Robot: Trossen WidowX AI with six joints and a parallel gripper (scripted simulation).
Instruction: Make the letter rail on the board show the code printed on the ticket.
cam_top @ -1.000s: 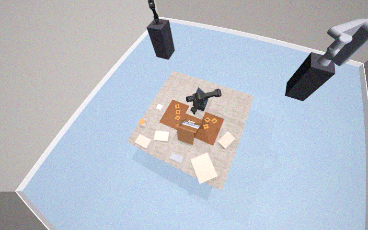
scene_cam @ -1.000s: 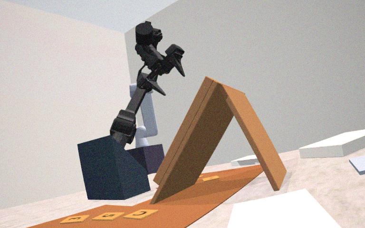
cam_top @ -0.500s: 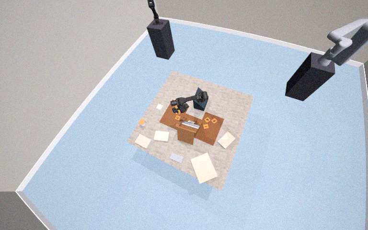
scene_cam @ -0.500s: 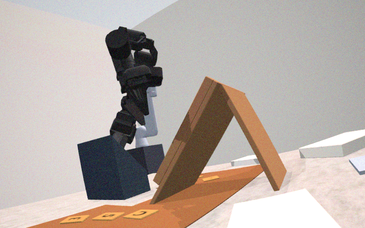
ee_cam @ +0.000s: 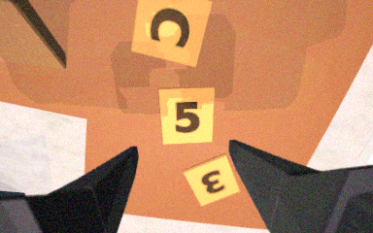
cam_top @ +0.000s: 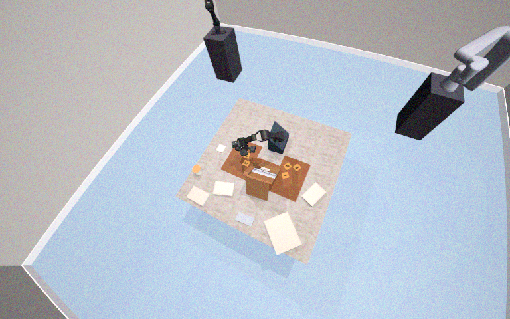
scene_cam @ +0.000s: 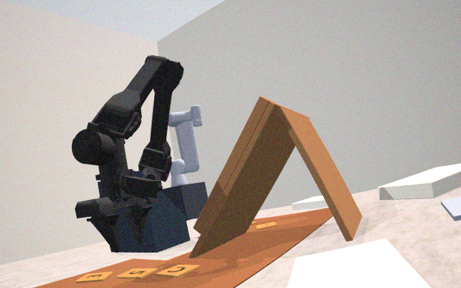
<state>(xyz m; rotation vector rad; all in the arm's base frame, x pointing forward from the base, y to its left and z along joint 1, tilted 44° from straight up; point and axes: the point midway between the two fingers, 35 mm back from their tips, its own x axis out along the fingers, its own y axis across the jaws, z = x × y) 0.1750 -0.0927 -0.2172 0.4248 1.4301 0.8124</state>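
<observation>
My gripper tip is now 50 mm above the orange tile marked 5 and 10 mm short of it. From my gripper tip the other things lie so: c tile: 90 mm ahead, 50 mm below, 30 mm to the left; white ticket: 240 mm to the left, 120 mm ahead, 50 mm above; brown mat: 210 mm to the left, 50 mm below, 20 mm ahead.
</observation>
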